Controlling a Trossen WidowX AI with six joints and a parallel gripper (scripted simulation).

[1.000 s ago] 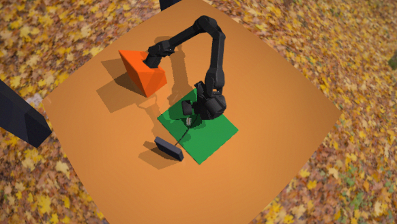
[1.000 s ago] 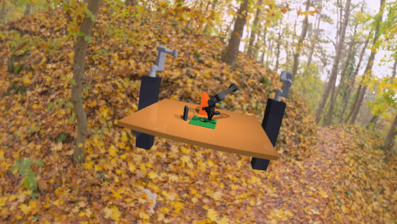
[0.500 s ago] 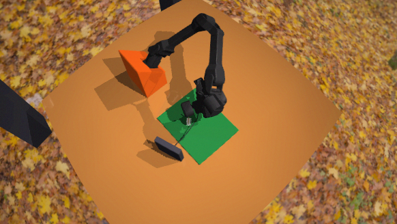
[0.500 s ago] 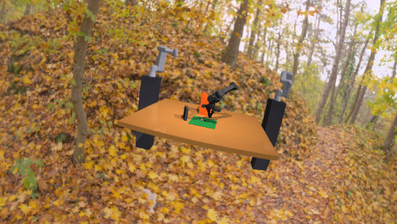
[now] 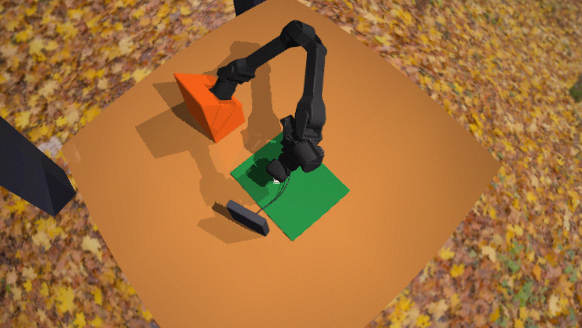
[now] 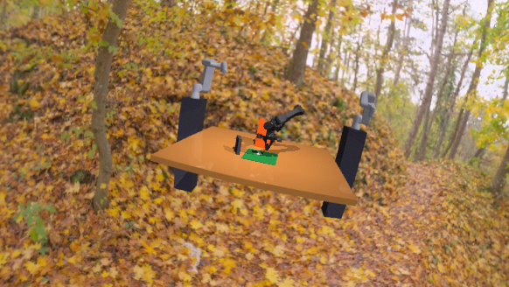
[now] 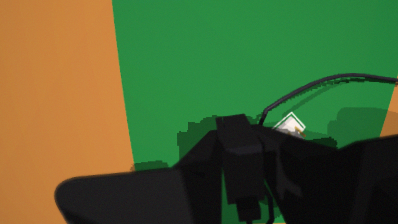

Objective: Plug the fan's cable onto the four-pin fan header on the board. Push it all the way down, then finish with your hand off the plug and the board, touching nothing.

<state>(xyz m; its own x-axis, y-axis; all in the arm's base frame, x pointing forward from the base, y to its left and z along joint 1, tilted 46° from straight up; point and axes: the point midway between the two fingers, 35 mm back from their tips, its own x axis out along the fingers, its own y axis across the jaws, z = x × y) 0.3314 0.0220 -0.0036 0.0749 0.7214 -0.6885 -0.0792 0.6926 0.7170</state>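
My gripper tip is 30 mm past the white four-pin fan header, 50 mm to the left of it and 60 mm above it. The rest, counted from my gripper tip: green board 10 mm ahead, 30 mm to the right, 80 mm below; then dark plug 10 mm behind, 10 mm above; then dark flat fan 20 mm ahead, 200 mm to the right, 10 mm below.
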